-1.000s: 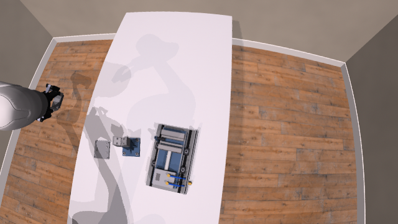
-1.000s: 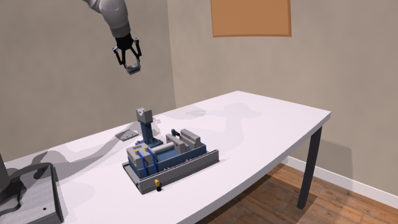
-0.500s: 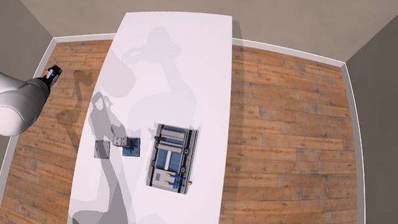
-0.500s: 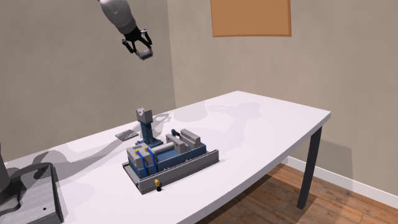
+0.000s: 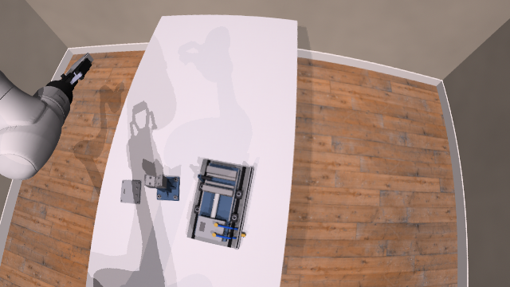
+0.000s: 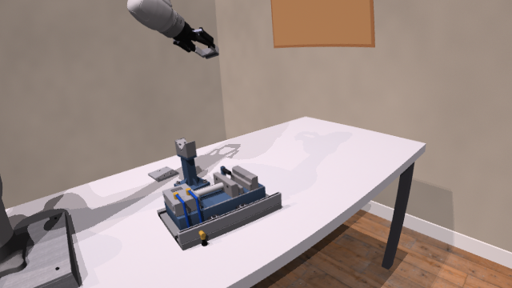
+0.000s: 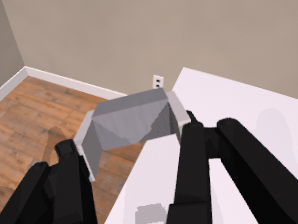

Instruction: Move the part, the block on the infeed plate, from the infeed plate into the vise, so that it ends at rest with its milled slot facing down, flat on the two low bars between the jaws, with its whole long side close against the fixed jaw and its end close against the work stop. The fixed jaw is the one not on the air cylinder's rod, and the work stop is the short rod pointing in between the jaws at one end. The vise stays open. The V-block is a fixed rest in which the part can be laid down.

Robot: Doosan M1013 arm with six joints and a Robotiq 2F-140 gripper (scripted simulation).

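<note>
My gripper is now 20 mm short of the part, 10 mm to the right of it and 20 mm above it. Round my hand: blue post: 240 mm behind, 210 mm to the right, 380 mm below; then fixed jaw: 170 mm behind, 420 mm to the right, 360 mm below; then infeed plate: 280 mm behind, 50 mm to the right, 440 mm below.
</note>
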